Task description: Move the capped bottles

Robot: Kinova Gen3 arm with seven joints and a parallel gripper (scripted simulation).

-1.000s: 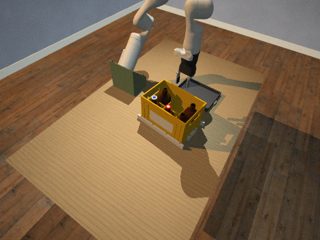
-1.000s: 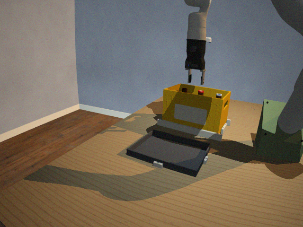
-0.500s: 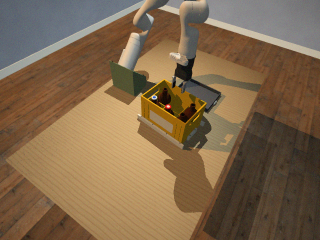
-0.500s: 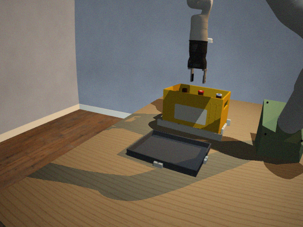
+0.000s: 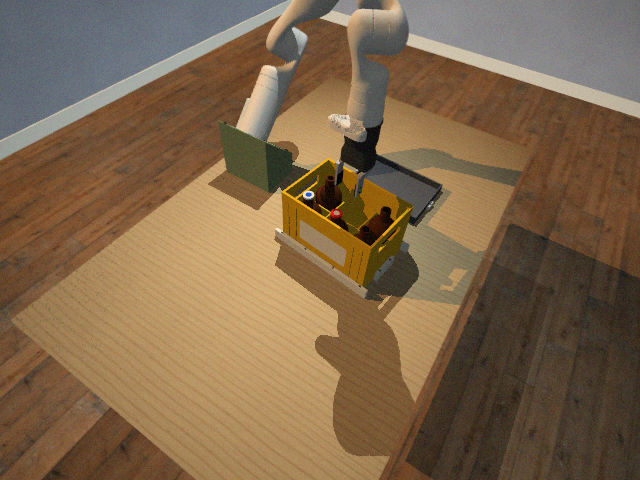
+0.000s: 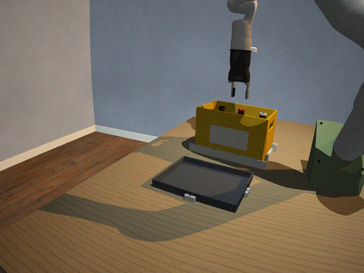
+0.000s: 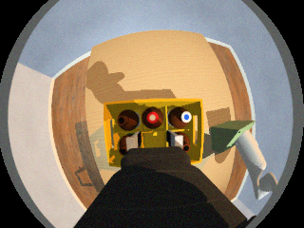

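The white-label bottle is 15 cm below my hand, 10 cm behind it and 1 cm to the right of it. The rest, counted from my hand: yellow crate: 15 cm below, 1 cm to the left; then dark tray: 30 cm to the left, 22 cm below, 6 cm ahead.
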